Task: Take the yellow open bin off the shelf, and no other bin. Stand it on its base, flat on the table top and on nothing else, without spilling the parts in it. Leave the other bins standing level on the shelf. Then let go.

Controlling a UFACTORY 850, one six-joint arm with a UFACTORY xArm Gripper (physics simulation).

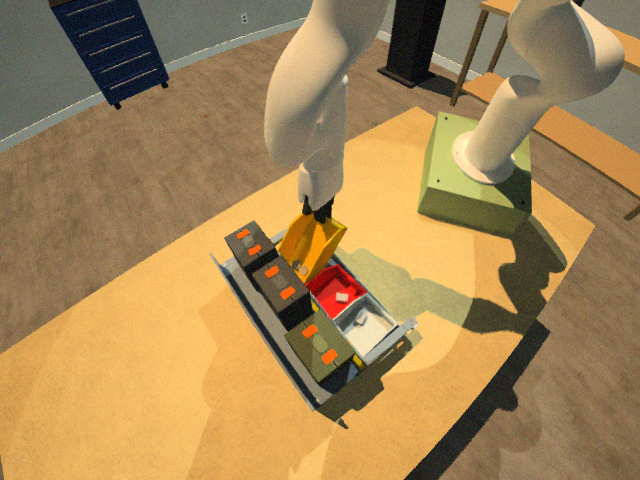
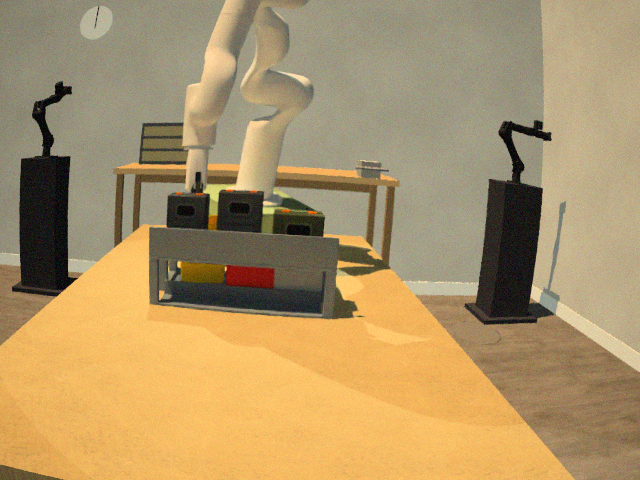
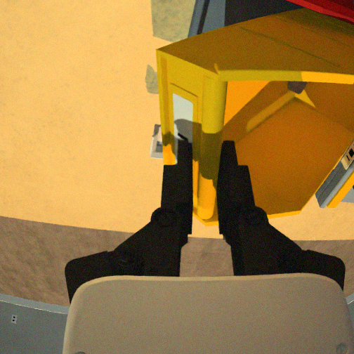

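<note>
The yellow open bin (image 1: 297, 241) (image 2: 201, 272) (image 3: 280, 55) is tilted steeply, its front end raised and its back end low at the shelf (image 1: 248, 297) (image 2: 242, 248). Small parts (image 1: 298, 267) lie toward its low back end. My gripper (image 1: 315, 215) (image 3: 204, 159) is shut on the bin's front wall, one finger inside and one outside over the label. The red bin (image 1: 336, 285) (image 2: 249, 276) stands on the shelf beside it with a pale part inside, and the white bin (image 1: 373, 333) (image 2: 297, 279) stands beyond the red one. Contact between the yellow bin's base and the shelf is hidden.
Two dark cases (image 1: 250, 242) (image 1: 281, 281) and an olive case (image 1: 320, 343) (image 2: 298, 219) stand along the shelf behind the bins. The shelf stands on the table (image 1: 103, 361) (image 2: 258, 403). The green robot base (image 1: 465, 201) is at the table's far end.
</note>
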